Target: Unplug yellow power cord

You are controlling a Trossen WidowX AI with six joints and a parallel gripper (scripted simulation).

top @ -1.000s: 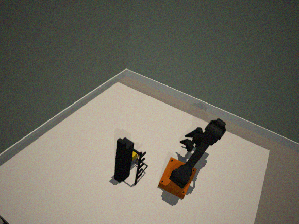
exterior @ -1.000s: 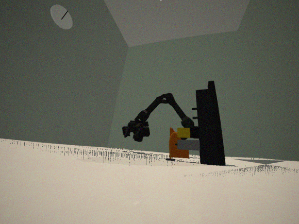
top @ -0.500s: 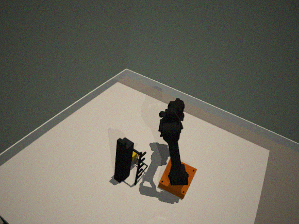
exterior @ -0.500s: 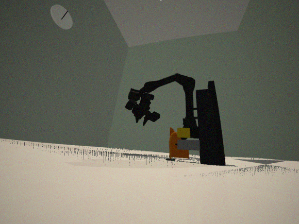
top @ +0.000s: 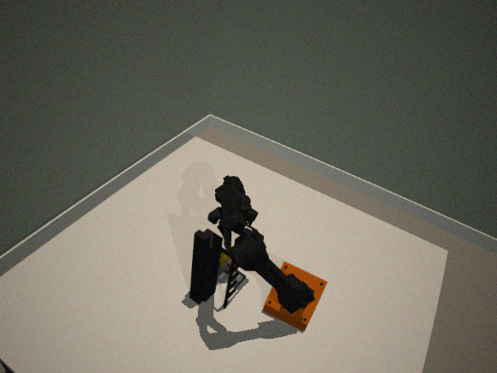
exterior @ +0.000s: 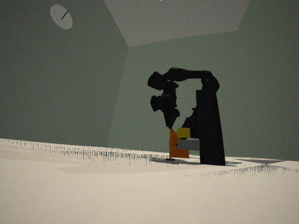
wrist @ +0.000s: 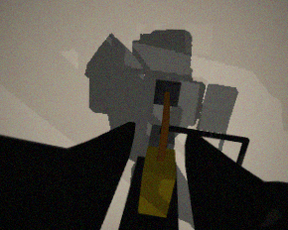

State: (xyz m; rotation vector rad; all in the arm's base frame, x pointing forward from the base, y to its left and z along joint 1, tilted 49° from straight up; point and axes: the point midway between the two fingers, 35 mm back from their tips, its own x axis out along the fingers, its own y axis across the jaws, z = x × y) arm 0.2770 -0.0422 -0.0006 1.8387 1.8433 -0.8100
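Right now the yellow plug is 80 mm to the left of my gripper tip and 10 mm below it. Round my gripper tip: black post (170 mm to the left, 30 mm above, 10 mm ahead).
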